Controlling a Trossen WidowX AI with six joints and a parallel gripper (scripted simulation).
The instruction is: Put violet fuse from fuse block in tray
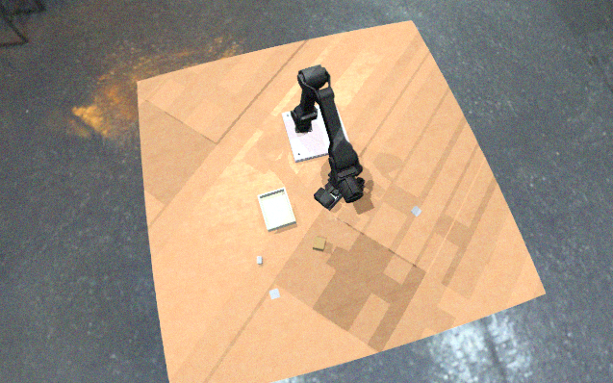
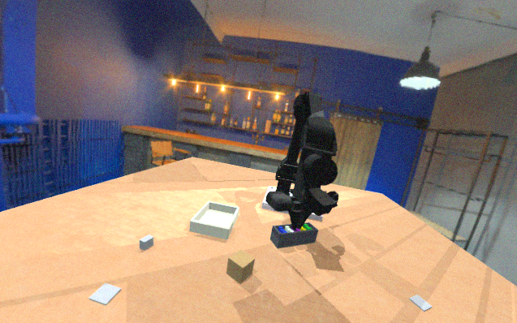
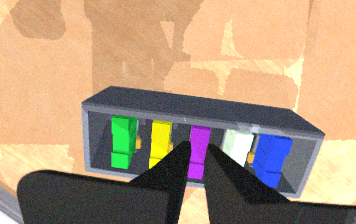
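My gripper tip is 4 cm short of the pale tray, 22 cm to the left of it and 3 cm above it. Also, from my gripper tip: violet fuse: 1 cm below; then brown cube: 18 cm ahead, 8 cm to the right, 2 cm below.
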